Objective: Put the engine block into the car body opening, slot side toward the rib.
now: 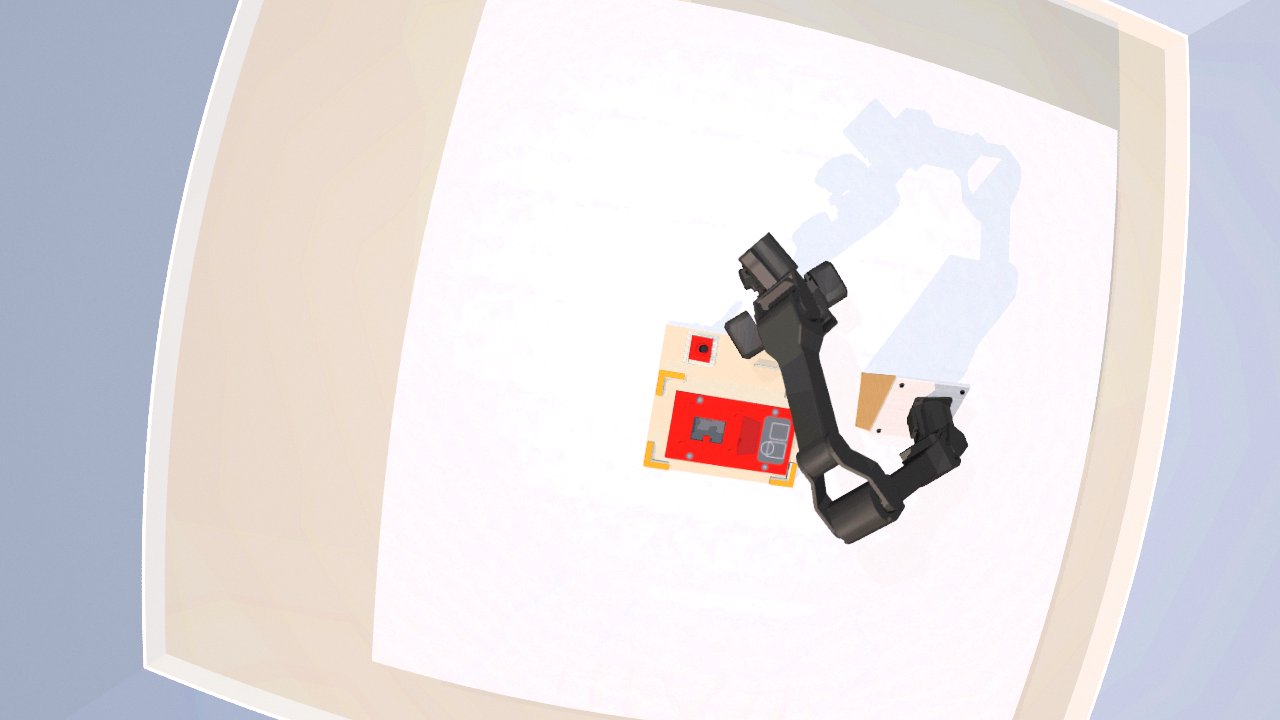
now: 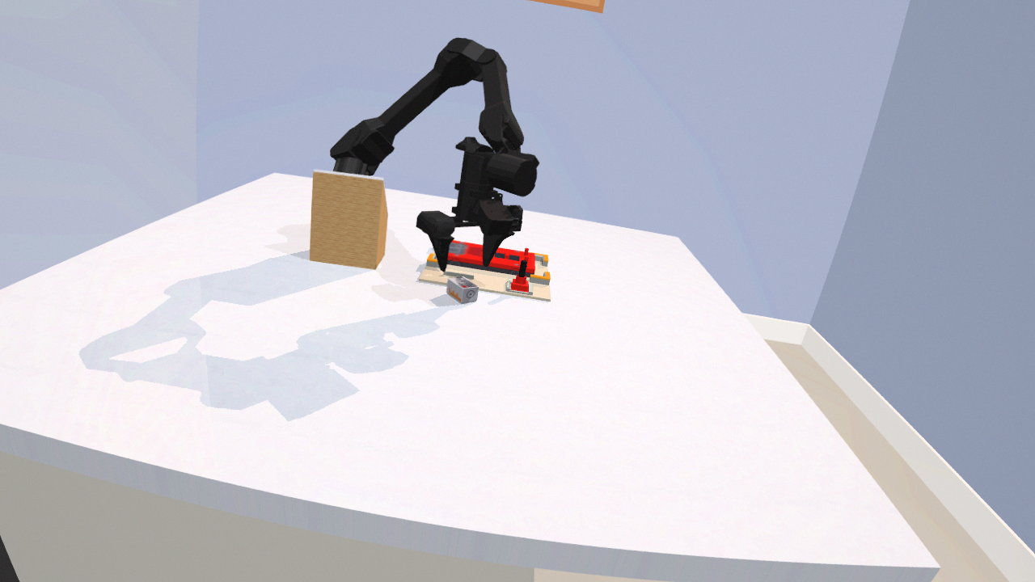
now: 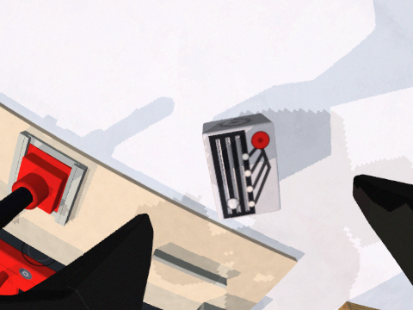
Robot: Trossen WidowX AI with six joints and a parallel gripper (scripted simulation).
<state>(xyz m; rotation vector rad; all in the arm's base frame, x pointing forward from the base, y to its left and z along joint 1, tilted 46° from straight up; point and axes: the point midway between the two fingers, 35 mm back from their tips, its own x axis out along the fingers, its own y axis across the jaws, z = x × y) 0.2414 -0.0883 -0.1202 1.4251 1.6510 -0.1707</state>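
Right now the grey engine block is 4 cm below my gripper tip. Also, from my gripper tip: tan board (16 cm to the left, 7 cm ahead, 4 cm below).
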